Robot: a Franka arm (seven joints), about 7 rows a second.
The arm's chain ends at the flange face. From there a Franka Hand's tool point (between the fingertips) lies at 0.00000 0.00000 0.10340 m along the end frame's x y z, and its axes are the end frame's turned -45 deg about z.
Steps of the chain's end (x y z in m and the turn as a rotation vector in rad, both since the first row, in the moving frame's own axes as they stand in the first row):
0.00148 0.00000 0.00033 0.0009 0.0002 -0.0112
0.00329 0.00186 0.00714 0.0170 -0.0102 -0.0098
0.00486 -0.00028 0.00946 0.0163 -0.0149 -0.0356
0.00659 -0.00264 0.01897 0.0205 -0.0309 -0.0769
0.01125 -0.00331 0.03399 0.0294 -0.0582 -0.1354
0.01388 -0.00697 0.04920 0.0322 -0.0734 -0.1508
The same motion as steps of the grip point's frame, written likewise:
0.00113 0.00099 0.00033 0.0005 0.0008 -0.0112
0.00150 0.00165 0.00712 0.0192 0.0048 -0.0098
0.00370 0.00096 0.00943 0.0221 0.0010 -0.0356
0.00562 -0.00093 0.01890 0.0363 -0.0074 -0.0769
0.00776 -0.00062 0.03377 0.0619 -0.0204 -0.1354
0.01116 -0.00257 0.04887 0.0747 -0.0291 -0.1508

